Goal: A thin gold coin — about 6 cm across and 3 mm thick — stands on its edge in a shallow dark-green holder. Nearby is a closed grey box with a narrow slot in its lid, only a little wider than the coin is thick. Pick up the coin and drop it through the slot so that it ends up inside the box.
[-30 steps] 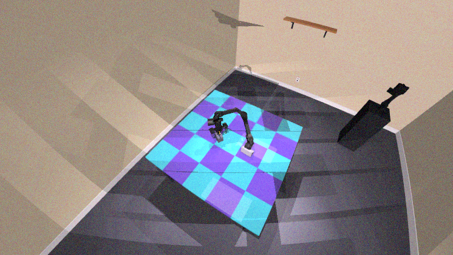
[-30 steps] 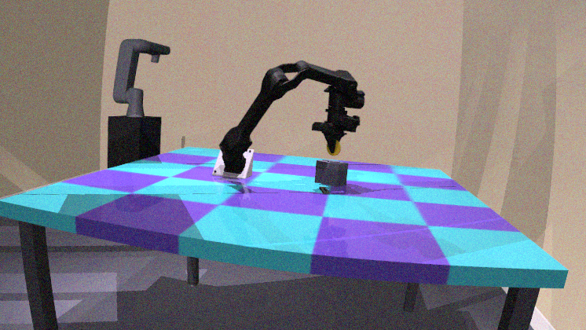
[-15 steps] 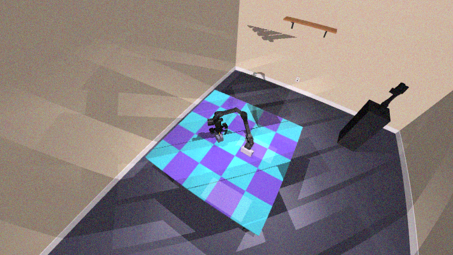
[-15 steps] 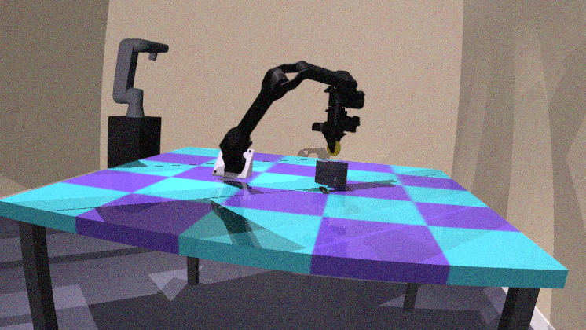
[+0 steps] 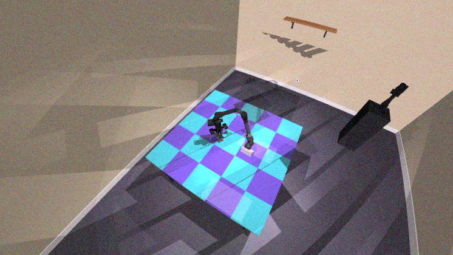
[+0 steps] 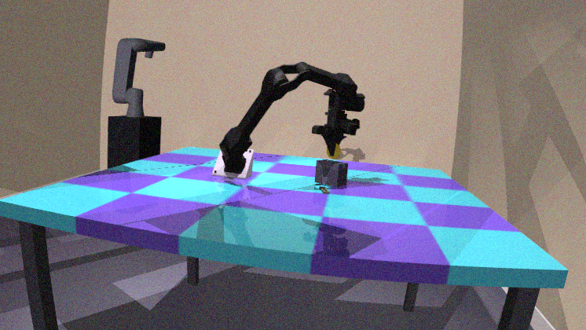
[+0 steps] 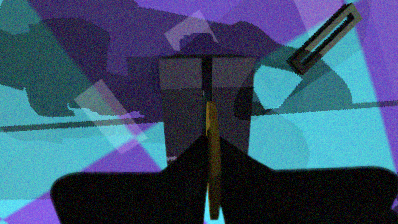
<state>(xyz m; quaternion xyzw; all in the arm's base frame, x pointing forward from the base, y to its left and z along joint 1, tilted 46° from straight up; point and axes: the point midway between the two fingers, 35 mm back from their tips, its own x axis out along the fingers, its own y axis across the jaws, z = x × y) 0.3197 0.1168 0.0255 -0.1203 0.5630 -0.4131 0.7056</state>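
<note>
Right now my gripper tip is 20 mm below the gold coin.
</note>
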